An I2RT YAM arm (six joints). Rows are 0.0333 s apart.
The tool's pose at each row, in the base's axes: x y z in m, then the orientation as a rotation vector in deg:
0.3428, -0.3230, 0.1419, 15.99, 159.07, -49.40
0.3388, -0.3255, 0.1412, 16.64, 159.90, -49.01
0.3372, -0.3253, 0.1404, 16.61, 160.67, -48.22
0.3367, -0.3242, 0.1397, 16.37, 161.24, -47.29
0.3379, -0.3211, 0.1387, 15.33, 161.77, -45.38
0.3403, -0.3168, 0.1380, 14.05, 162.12, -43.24
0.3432, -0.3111, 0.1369, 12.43, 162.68, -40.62
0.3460, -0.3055, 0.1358, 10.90, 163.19, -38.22
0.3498, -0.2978, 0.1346, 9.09, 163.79, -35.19
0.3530, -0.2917, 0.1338, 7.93, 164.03, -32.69
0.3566, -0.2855, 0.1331, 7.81, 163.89, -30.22
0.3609, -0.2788, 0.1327, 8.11, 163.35, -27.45
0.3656, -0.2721, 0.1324, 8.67, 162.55, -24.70
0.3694, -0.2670, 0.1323, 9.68, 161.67, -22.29
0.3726, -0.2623, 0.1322, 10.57, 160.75, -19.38
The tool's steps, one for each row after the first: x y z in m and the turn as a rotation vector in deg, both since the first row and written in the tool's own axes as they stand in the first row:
0.0037, -0.0026, 0.0014, -0.30, 0.87, 0.19
0.0055, -0.0024, 0.0017, -0.92, 1.41, 0.04
0.0063, -0.0013, 0.0015, -1.62, 1.69, -0.15
0.0058, 0.0020, 0.0007, -3.03, 1.54, -0.67
0.0041, 0.0065, -0.0008, -4.60, 1.16, -1.26
0.0023, 0.0124, -0.0028, -6.54, 0.84, -2.08
0.0006, 0.0182, -0.0047, -8.32, 0.57, -2.87
-0.0019, 0.0260, -0.0076, -10.55, 0.29, -3.79
-0.0040, 0.0322, -0.0099, -12.35, -0.06, -4.29
-0.0066, 0.0384, -0.0124, -14.03, -0.47, -4.02
-0.0098, 0.0451, -0.0153, -15.86, -1.15, -3.33
-0.0135, 0.0519, -0.0182, -17.67, -1.97, -2.40
-0.0165, 0.0570, -0.0204, -19.21, -2.69, -1.19
-0.0190, 0.0616, -0.0226, -21.12, -3.46, 0.01

